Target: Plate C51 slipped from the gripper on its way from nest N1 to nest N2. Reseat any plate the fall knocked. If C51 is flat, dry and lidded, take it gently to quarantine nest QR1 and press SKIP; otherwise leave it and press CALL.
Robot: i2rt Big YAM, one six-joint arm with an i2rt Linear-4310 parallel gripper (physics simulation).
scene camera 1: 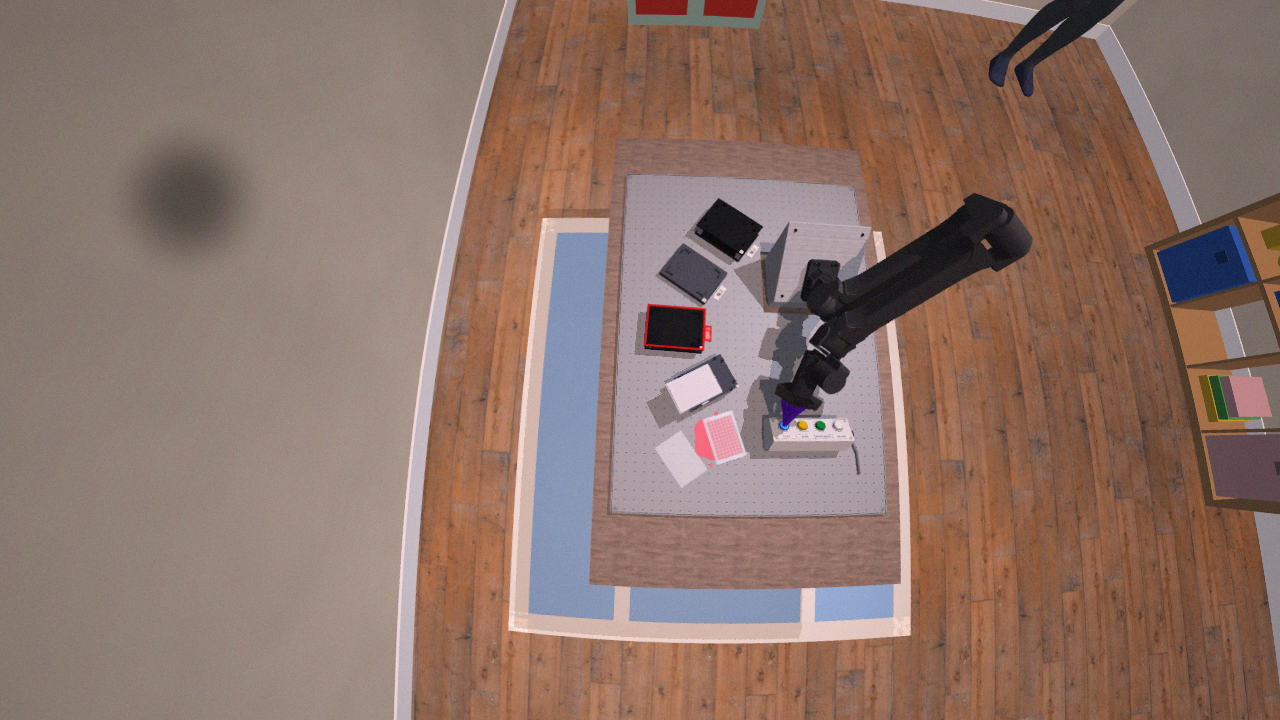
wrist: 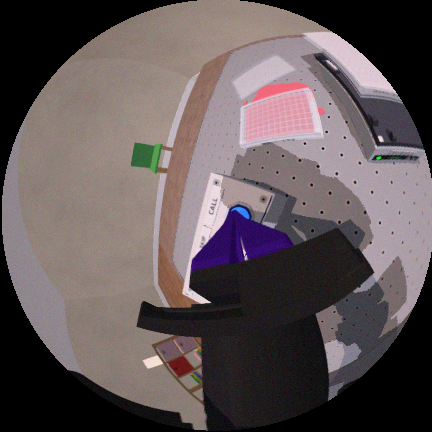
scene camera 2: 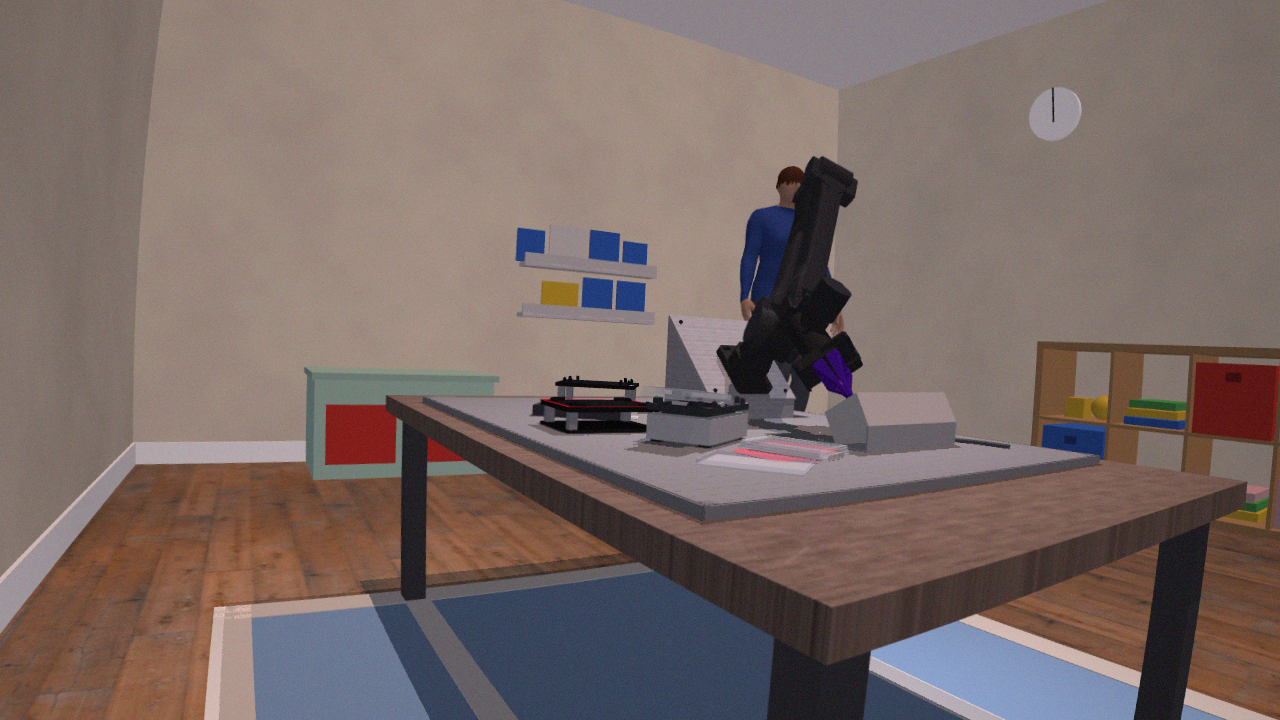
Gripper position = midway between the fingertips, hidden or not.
Observation:
My gripper (scene camera 2: 851, 397) is shut, with nothing in its grasp. Also in view: a pink well plate (scene camera 1: 722, 431). Also in view: a white sheet (scene camera 2: 773, 464).
The pink well plate is seen too in the wrist view (wrist: 290, 115). The white sheet is seen too in scene camera 1 (scene camera 1: 676, 452) and in the wrist view (wrist: 268, 69). My gripper is seen too in scene camera 1 (scene camera 1: 784, 426) and in the wrist view (wrist: 233, 214).

